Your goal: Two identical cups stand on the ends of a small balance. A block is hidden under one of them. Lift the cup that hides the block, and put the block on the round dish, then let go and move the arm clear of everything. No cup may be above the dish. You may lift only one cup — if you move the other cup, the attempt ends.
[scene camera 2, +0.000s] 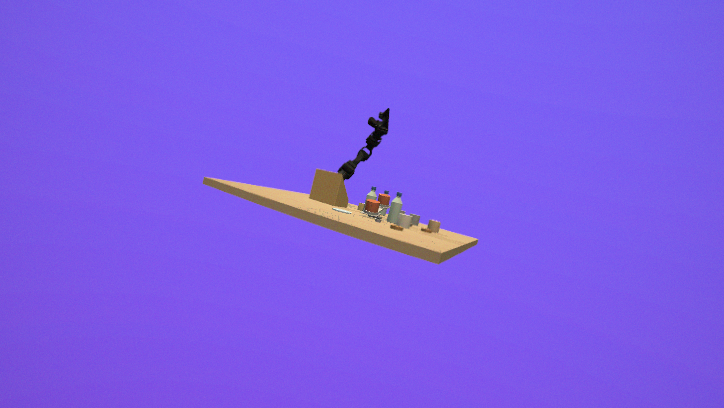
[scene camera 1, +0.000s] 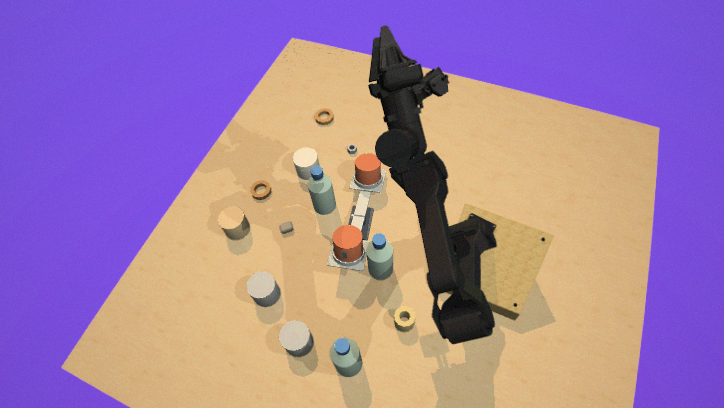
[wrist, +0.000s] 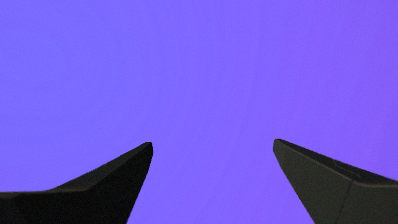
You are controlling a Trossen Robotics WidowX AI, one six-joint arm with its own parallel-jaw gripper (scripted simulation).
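In the wrist view, my gripper is visible; it is open and holds nothing. A balance is also part of the scene.
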